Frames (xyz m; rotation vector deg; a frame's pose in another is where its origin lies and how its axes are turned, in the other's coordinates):
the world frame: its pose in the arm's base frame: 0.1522 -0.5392 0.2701 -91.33 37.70 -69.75
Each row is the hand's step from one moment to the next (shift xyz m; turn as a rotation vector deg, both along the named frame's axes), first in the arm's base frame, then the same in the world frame.
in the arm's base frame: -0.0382 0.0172 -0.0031 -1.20 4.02 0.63
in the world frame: -0.0292 -0.0087 -0.0289 -3.59 -2.22 0.39
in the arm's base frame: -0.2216 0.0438 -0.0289 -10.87 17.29 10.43
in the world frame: -0.1260 -0.0201 -0.1886 -14.42 -17.44 -3.69
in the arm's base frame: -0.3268 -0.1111 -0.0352 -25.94 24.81 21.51
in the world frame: -0.0334 0.0280 -0.3442 -21.74 -32.48 -14.95
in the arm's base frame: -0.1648 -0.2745 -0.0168 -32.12 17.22 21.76
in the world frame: 0.1695 0.0934 -0.2556 -17.34 -30.78 -23.53
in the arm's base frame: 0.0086 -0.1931 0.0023 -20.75 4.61 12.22
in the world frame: 0.1682 0.0700 -0.0646 -6.38 -15.80 -17.63
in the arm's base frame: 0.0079 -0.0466 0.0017 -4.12 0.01 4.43
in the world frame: 0.0431 0.0166 -0.0102 0.29 -4.65 -3.86
